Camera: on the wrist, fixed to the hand. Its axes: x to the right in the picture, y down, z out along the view.
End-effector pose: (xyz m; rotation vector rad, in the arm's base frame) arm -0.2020 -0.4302 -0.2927 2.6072 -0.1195 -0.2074
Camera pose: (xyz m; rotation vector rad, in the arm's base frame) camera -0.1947 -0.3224 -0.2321 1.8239 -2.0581 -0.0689
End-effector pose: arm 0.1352 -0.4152 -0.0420 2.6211 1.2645 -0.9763
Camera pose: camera 0.1377 -0.3491 0.0627 2.2574 -0.8331 -0.9364
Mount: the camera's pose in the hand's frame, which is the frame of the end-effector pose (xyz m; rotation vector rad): -0.0138 -0.0627 -0.1059 0.0813 -0.3444 1.5217
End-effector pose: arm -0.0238 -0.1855 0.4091 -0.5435 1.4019 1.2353
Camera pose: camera -0.0113 -0.3050 0.3793 1.0007 1.4816 2.2313
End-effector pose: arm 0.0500 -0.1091 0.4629 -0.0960 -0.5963 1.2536
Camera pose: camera 0.1516 -0.1159 0.3924 -0.3002 -0.7729 2.8051
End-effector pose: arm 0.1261 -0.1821 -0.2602 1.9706 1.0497 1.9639
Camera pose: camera 0.0072 -0.1810 -0.2947 -2.1007 0.4946 -1.0550
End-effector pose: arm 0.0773 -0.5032 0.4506 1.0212 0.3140 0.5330
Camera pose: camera 0.0315 -0.4603 0.3438 1.2832 -0.8619 1.6673
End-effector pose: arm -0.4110 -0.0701 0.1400 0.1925 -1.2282 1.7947
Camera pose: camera -0.3195 0.0113 0.1214 0.4259 1.2313 -2.2842
